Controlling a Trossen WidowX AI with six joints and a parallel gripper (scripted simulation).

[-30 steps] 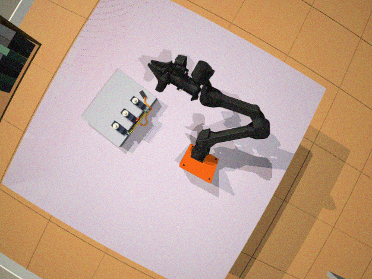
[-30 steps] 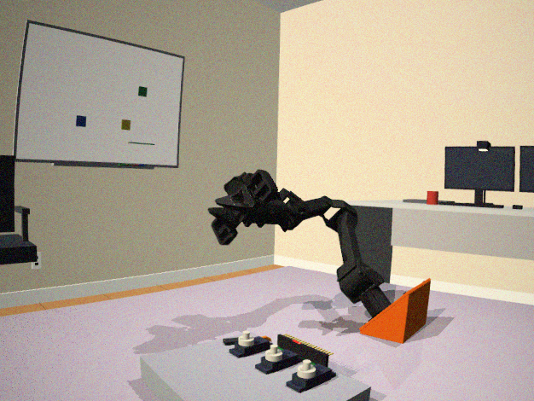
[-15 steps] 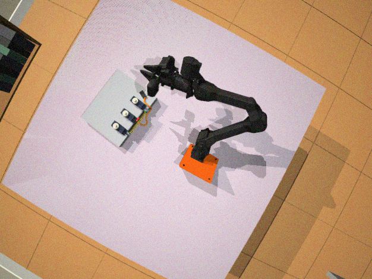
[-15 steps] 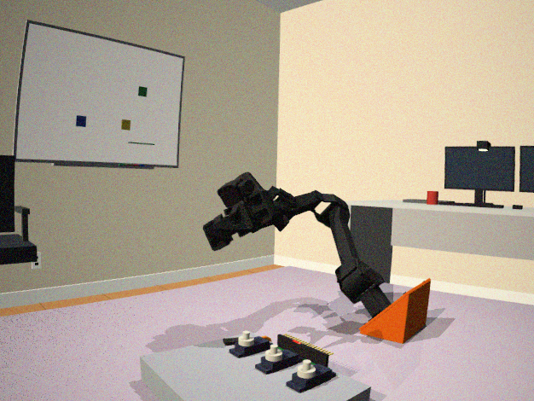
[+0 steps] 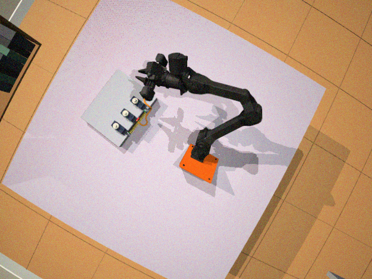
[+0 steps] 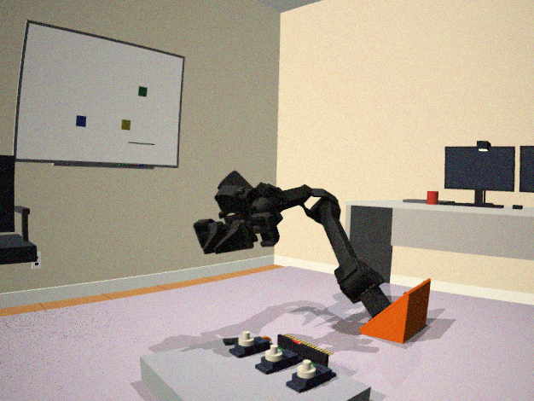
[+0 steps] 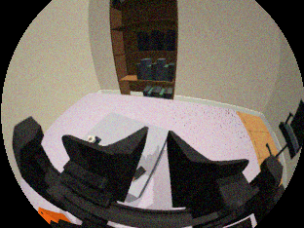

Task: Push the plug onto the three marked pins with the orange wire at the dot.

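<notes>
My gripper tip is 160 mm to the right of the red band, 150 mm above it and 60 mm past it. Round my gripper tip: grey holder (200 mm below, 150 mm to the left, 100 mm ahead).
</notes>
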